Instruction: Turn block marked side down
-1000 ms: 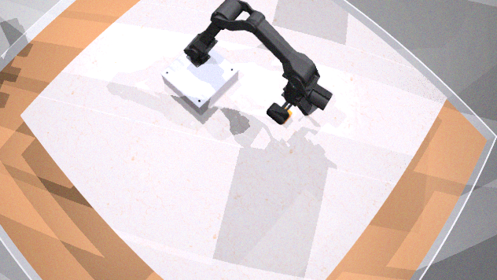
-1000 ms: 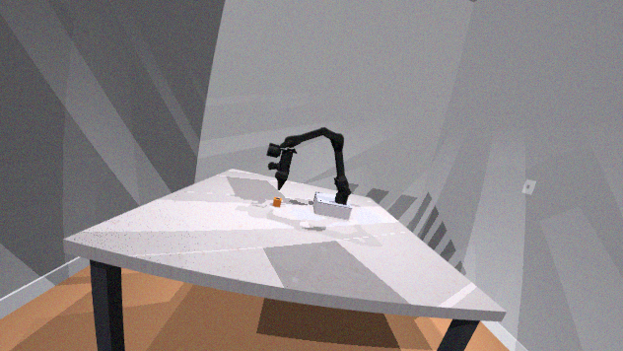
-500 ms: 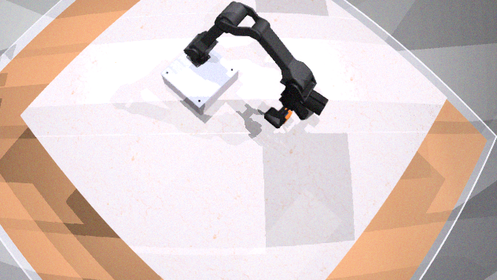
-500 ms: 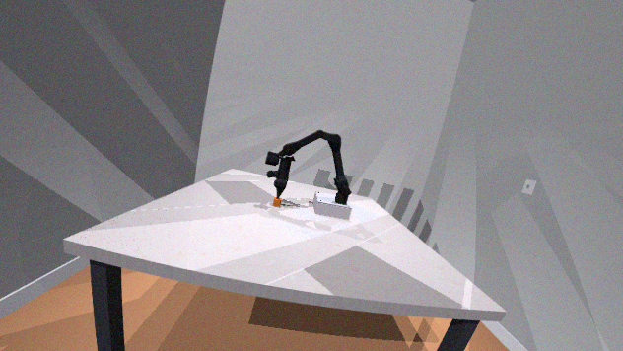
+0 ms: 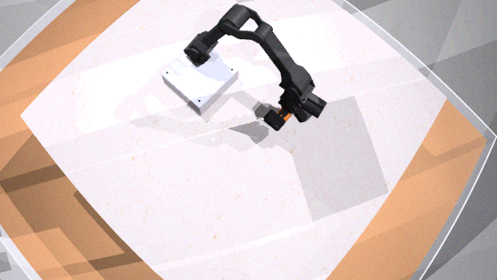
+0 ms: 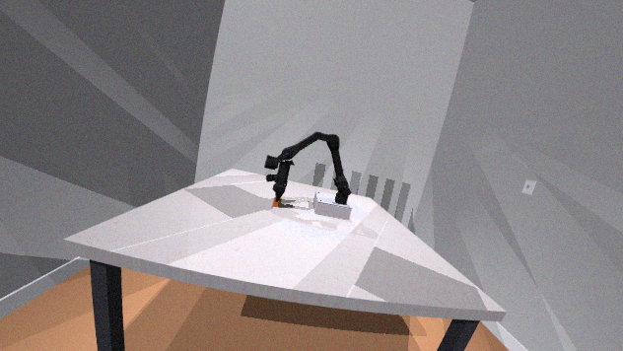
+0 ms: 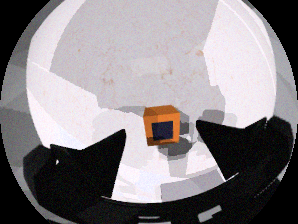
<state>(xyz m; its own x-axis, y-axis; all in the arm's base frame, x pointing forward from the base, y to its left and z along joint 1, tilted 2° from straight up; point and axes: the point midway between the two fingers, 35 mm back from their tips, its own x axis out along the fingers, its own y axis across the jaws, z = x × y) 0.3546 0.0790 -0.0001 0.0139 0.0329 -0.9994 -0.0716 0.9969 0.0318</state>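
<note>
Right now my gripper tip is 10 mm above the orange block.
</note>
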